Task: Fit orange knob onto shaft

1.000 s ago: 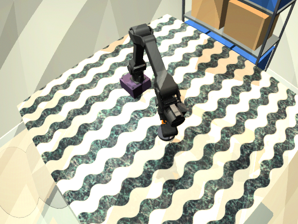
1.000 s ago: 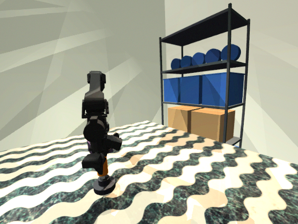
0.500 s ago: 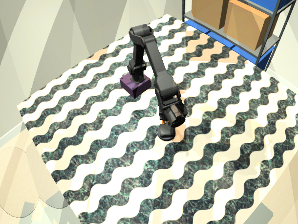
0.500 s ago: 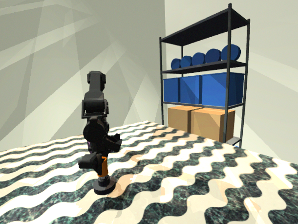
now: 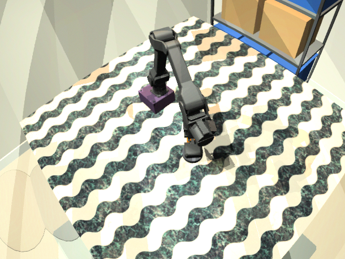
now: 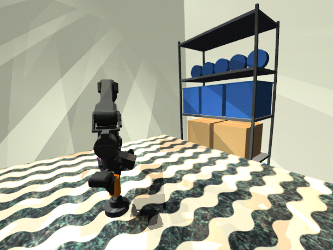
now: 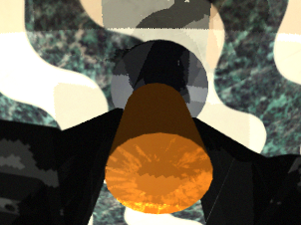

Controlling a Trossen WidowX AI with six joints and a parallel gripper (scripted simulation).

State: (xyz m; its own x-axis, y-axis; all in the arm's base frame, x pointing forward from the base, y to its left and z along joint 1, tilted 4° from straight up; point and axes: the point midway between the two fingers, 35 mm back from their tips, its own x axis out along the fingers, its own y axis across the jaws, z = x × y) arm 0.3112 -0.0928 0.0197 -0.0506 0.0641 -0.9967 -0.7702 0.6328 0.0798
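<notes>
My gripper tip is 40 mm above the round grey pedestal. Also, from my gripper tip: orange knob: 30 mm above.
</notes>
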